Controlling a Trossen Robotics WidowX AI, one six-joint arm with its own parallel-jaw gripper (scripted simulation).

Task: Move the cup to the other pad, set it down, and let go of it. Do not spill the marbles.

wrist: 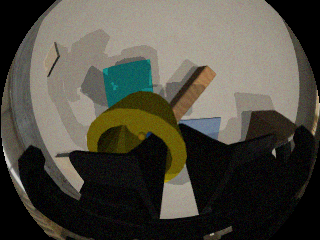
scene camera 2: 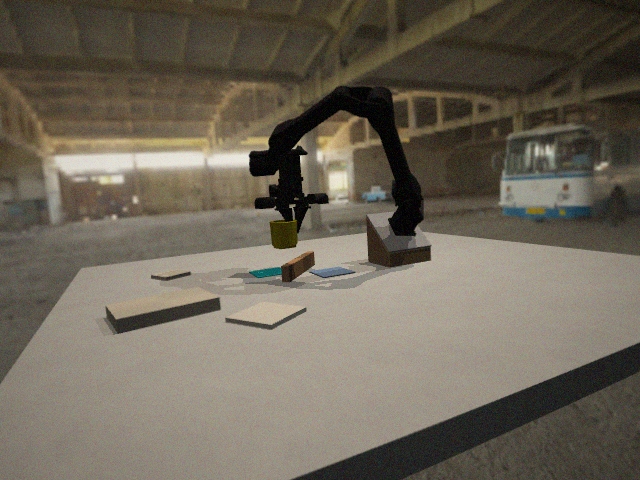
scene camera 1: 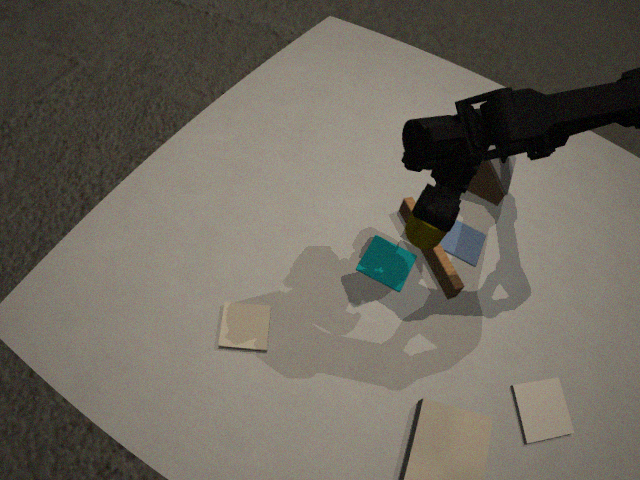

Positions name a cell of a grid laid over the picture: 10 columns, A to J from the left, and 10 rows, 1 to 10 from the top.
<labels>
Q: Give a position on a light blue pad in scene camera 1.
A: H6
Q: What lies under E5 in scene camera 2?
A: A yellow cup.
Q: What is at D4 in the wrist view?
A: A teal pad.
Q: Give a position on a wooden bar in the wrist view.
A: At G4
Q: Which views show the gripper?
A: The wrist view, scene camera 2 and scene camera 1: all of them.
</labels>
